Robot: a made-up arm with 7 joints. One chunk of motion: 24 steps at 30 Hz.
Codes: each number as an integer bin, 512 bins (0 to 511) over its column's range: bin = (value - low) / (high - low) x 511, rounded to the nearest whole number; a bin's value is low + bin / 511 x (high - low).
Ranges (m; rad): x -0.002..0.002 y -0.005..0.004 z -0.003..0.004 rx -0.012..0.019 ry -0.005..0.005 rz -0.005..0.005
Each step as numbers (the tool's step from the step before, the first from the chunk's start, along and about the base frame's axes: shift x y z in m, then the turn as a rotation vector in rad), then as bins.
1 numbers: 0.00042 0.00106 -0.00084 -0.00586 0.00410 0.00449
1 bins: 309 344 158 101 465 485
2 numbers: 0.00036 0.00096 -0.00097 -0.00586 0.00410 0.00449
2 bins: 301 338 148 101 465 485
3 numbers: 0.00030 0.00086 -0.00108 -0.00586 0.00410 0.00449
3 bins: 294 333 140 101 465 485
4 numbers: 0.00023 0.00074 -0.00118 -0.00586 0.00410 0.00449
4 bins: 285 326 133 101 465 485
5 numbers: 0.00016 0.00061 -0.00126 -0.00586 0.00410 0.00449
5 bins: 276 319 127 101 465 485
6 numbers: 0.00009 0.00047 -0.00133 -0.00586 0.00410 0.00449
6 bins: 267 311 122 101 465 485
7 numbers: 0.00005 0.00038 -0.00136 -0.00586 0.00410 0.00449
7 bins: 262 305 120 101 465 485
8 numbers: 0.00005 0.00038 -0.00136 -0.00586 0.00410 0.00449
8 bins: 262 305 120 101 465 485
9 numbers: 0.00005 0.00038 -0.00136 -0.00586 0.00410 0.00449
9 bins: 262 305 120 101 465 485
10 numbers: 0.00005 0.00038 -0.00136 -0.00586 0.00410 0.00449
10 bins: 262 305 120 101 465 485
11 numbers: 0.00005 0.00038 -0.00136 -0.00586 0.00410 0.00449
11 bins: 262 305 120 101 465 485
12 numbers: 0.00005 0.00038 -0.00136 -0.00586 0.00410 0.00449
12 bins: 262 305 120 101 465 485
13 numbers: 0.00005 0.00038 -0.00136 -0.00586 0.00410 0.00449
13 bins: 262 305 120 101 465 485
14 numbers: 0.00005 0.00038 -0.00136 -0.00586 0.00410 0.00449
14 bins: 262 305 120 101 465 485
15 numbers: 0.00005 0.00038 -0.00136 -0.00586 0.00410 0.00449
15 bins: 262 305 120 101 465 485
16 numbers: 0.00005 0.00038 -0.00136 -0.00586 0.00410 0.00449
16 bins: 262 305 120 101 465 485
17 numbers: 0.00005 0.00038 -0.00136 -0.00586 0.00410 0.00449
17 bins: 262 305 120 101 465 485
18 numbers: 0.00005 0.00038 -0.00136 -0.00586 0.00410 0.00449
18 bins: 262 305 120 101 465 485
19 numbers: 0.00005 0.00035 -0.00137 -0.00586 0.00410 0.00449
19 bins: 262 304 119 101 465 485
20 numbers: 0.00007 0.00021 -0.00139 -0.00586 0.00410 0.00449
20 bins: 264 296 118 101 465 485
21 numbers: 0.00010 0.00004 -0.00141 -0.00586 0.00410 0.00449
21 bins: 268 286 116 101 465 485
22 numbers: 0.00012 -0.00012 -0.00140 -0.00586 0.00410 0.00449
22 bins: 271 277 117 101 465 485
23 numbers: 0.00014 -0.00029 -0.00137 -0.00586 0.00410 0.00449
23 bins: 273 267 119 101 465 485
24 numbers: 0.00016 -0.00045 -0.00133 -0.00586 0.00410 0.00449
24 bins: 276 258 122 101 465 485
